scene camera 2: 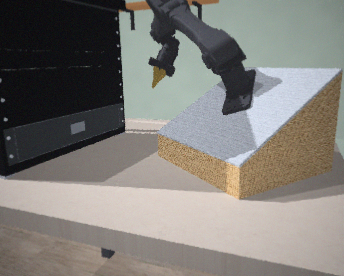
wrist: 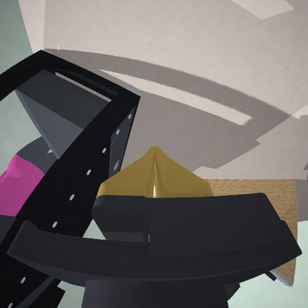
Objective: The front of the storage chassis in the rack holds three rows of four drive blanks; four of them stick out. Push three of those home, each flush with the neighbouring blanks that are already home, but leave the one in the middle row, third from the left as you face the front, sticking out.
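Frame: origin at the arm's base, x left, y back, z up, level; millimetres.
Seen in the pictures: gripper, fingertip midpoint: (scene camera 2: 152,87); arm's base at its link origin: (scene camera 2: 240,92).
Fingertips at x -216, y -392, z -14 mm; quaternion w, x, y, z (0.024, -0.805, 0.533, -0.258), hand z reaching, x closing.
Note:
Pixels of each thing's top centre, then the offset from my fingertips to it. "spot": a spot on its surface instead. Level surfaces: height alone.
- black rack at a spot on its surface: (scene camera 2: 112,55) spot: dx +149, dy -68, dz +121 mm
- dark grey panel with a pale label, surface spot: (scene camera 2: 77,128) spot: dx +349, dy -65, dz -92 mm
- table at its surface level: dz -165 mm
The black rack (scene camera 2: 112,55) (wrist: 92,137) stands at the left of the scene view and runs diagonally down the left of the wrist view. A dark grey panel with a pale label (scene camera 2: 77,128) is low in its face. The chassis and its drive blanks cannot be made out in either view, so which ones stick out cannot be told. My gripper (scene camera 2: 154,83) (wrist: 154,151) is shut and empty, its yellow fingertips together. It hangs in the air to the right of the rack, apart from it in the scene view, with the tips pointing down.
A wedge block (scene camera 2: 290,135) (wrist: 255,192) with a sloping light grey top stands right of the rack on the table (scene camera 2: 150,205) (wrist: 200,30). The arm's base is on its slope. An orange beam (scene camera 2: 145,5) runs behind. A magenta shape (wrist: 20,185) shows beyond the rack.

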